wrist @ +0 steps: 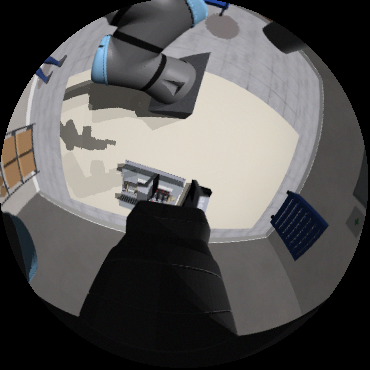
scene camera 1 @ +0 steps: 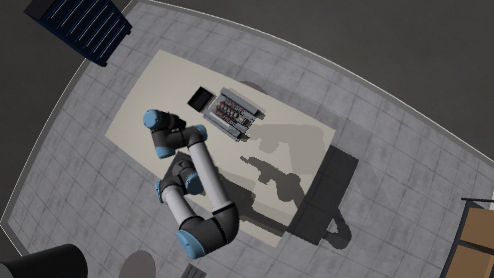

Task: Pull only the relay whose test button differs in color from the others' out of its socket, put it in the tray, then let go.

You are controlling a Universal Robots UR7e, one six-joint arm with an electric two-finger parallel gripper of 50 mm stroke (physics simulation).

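Seen in the pictures: gripper, between the fingertips: (wrist: 174,182) (scene camera 1: 182,128); arm's base, origin of its link: (wrist: 173,81) (scene camera 1: 183,171).
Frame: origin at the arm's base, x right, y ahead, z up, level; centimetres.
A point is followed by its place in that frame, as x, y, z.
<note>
A grey panel (scene camera 1: 222,127) (wrist: 162,171) {2.1, 36.1, -16.3} lies on the table with a row of relays (scene camera 1: 231,111) (wrist: 162,195) between its two ducts. In the wrist view a finger and the gripper body hide part of the row. The relays' test buttons are too small to tell their colors apart. A black open tray (scene camera 1: 201,99) {-16.2, 50.9, -16.2} lies beside the panel's left end in the scene view; the right finger mostly hides that area in the wrist view. My gripper (scene camera 1: 181,123) {-2.8, 22.4, 19.1} (wrist: 174,182) {-2.8, 22.4, 19.1} is open and empty, high above the table, to the side of the tray and panel in the scene view.
The cream table (scene camera 1: 150,85) {-66.0, 49.0, -16.4} (wrist: 240,150) {-36.1, 20.3, -16.5} carries the robot's dark base plate (wrist: 197,95) {-6.3, 5.4, 6.9}. A blue slatted unit (scene camera 1: 90,30) (wrist: 299,225) stands on the floor beyond one table corner. A shelf with brown boxes (scene camera 1: 477,227) (wrist: 25,160) stands off the opposite side.
</note>
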